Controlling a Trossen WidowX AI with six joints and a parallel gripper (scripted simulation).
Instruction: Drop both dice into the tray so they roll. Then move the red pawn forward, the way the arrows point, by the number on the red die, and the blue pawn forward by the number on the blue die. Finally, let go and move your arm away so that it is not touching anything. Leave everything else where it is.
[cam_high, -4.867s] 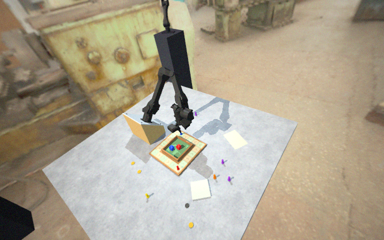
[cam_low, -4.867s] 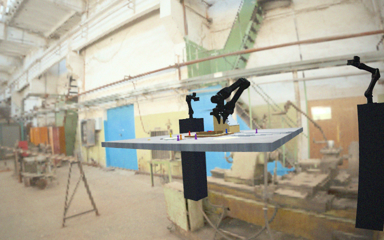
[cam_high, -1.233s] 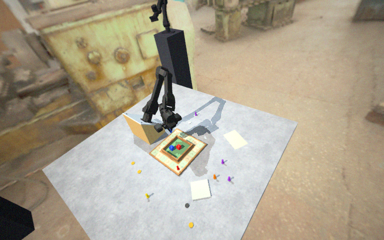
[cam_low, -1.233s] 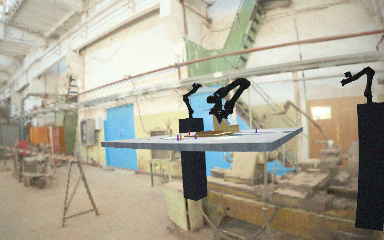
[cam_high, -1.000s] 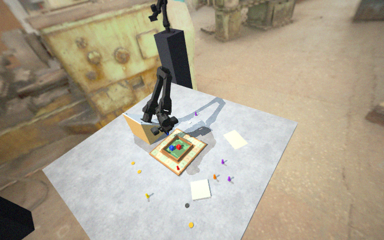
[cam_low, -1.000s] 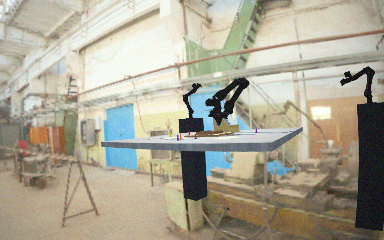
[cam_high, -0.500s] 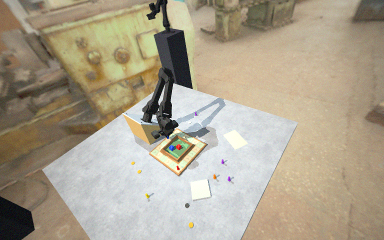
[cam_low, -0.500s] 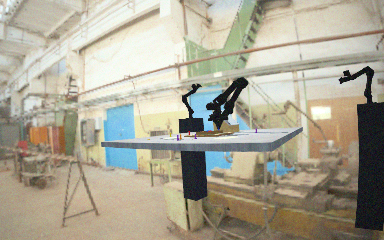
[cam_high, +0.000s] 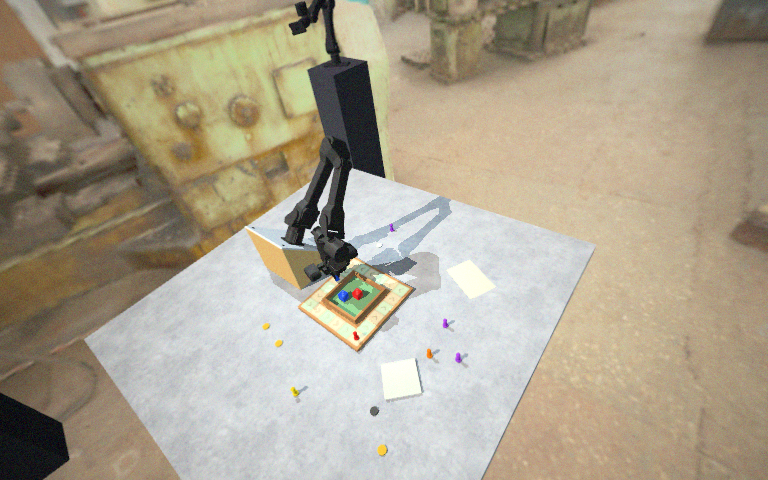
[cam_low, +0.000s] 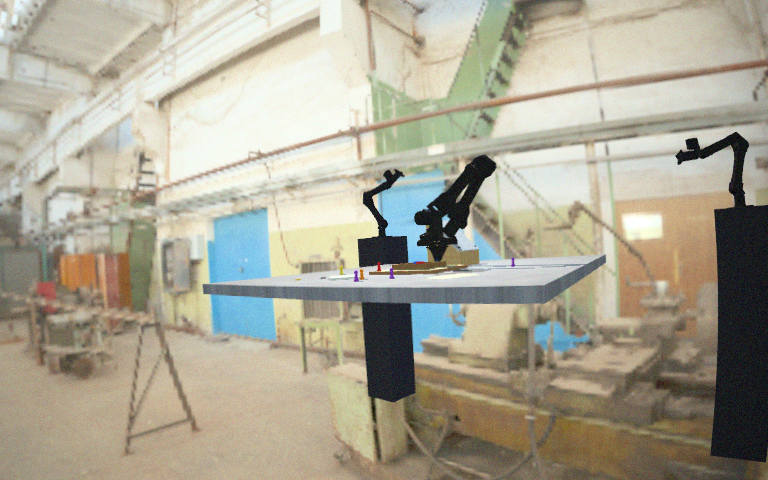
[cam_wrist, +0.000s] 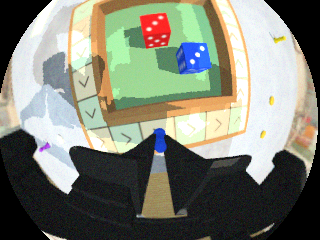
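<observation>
Now: the blue pawn 10 mm above my gripper tip. The rest, counted from my gripper tip: red pawn (240 mm ahead, 110 mm to the right); yellow pawn (340 mm to the right, 230 mm ahead, 10 mm below); orange pawn (440 mm ahead, 10 mm below).
</observation>
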